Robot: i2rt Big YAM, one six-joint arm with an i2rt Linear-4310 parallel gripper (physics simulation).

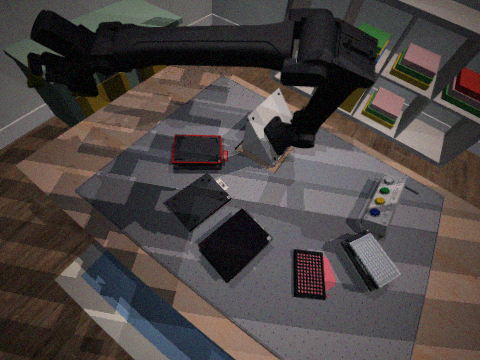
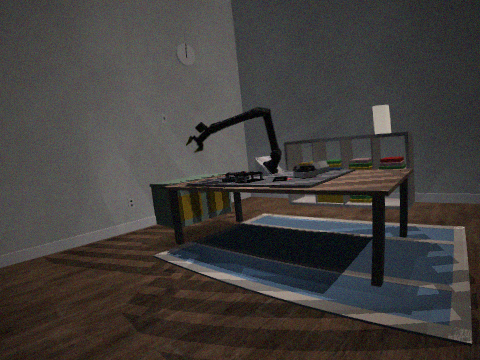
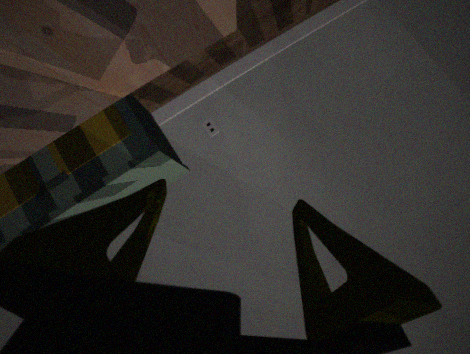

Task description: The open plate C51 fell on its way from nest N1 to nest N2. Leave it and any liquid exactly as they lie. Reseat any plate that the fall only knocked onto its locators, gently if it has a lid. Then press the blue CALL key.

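Where they show: gripper, fingertip midpoint: [image 1: 51, 89] [image 2: 190, 149] [image 3: 232, 196]; arm's base, origin of the base link: [image 1: 276, 136] [image 2: 270, 167].
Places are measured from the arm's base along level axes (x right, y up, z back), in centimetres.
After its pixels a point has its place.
Note:
My gripper [image 1: 33, 70] [image 2: 193, 147] @(x 46.4, y 21.9, z -43.3 cm) [image 3: 232, 196] @(x 46.4, y 21.9, z -43.3 cm) is open and empty, high beyond the table's far left side. A black plate with red wells [image 1: 309, 274] @(x -32.0, y -3.9, z -34.7 cm) lies on the grey mat, with a flat pink-red liquid patch [image 1: 329, 273] @(x -37.0, y -5.0, z -30.6 cm) at its right side. A white many-welled plate [image 1: 375, 261] @(x -44.1, y 3.0, z -23.6 cm) rests on a black nest [image 1: 356, 262] @(x -40.7, y 0.4, z -25.6 cm), set off toward its right; its exact tilt is unclear. The blue key [image 1: 375, 212] @(x -40.0, y 1.9, z -8.4 cm) is at the near end of the grey key box [image 1: 378, 223] @(x -41.9, y 2.0, z -11.4 cm), beside yellow, green and white keys. Plate and nest labels cannot be read.
Two flat black units [image 1: 197, 201] @(x 6.8, y -3.2, z -36.3 cm) [image 1: 235, 245] @(x -10.8, y 0.2, z -41.3 cm) lie left of the plates. A red-rimmed black unit [image 1: 197, 149] @(x 18.6, y -1.1, z -22.0 cm) stands behind them. A white slanted panel [image 1: 267, 122] @(x 4.5, y 4.6, z -0.9 cm) stands by the arm's base. A green-topped cabinet [image 1: 120, 12] [image 3: 150, 175] is beyond the table.

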